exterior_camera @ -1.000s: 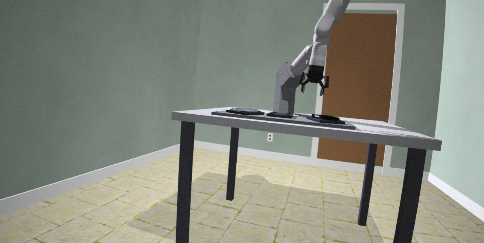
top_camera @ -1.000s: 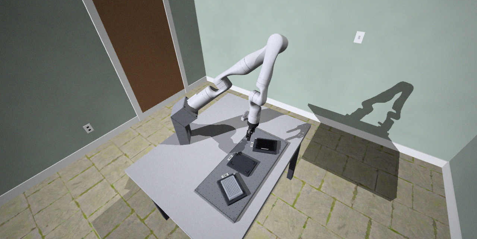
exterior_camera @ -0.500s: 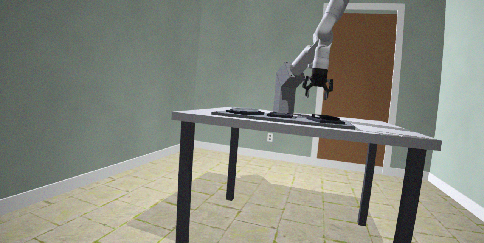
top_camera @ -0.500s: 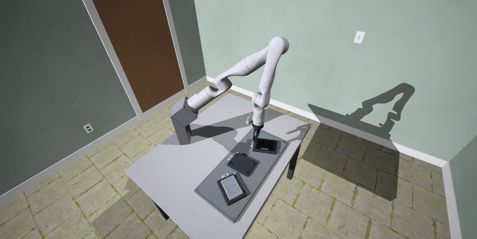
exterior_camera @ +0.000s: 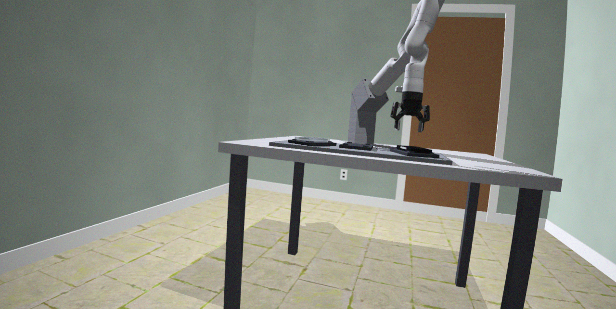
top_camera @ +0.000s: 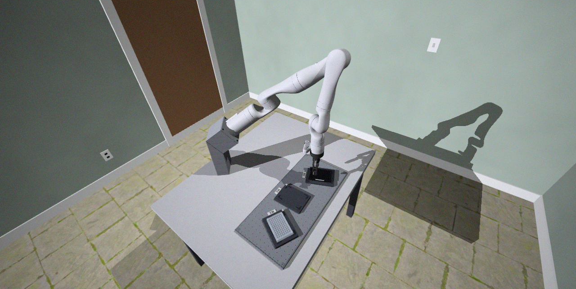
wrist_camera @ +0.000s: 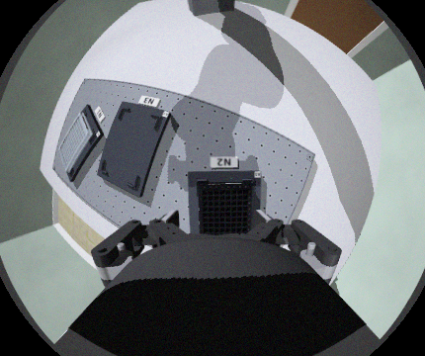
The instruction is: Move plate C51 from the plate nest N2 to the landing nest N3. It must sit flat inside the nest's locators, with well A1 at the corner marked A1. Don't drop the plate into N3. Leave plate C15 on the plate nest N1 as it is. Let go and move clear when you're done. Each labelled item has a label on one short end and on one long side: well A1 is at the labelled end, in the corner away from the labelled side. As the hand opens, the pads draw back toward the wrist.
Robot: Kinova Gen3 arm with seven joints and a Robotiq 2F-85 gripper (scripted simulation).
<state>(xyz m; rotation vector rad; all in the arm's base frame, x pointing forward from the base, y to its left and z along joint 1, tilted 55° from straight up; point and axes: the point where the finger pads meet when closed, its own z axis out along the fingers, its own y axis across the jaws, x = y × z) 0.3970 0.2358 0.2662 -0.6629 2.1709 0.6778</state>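
The plate nest N2 lies 80 mm below my hand, 30 mm to the left of it and 10 mm ahead of it. Also, from my hand: N2 tag (90 mm below, 60 mm behind, 40 mm to the right); then N3 tag (230 mm to the right, 90 mm below, 30 mm behind); then landing nest N3 (190 mm to the right, 80 mm below, 50 mm ahead).
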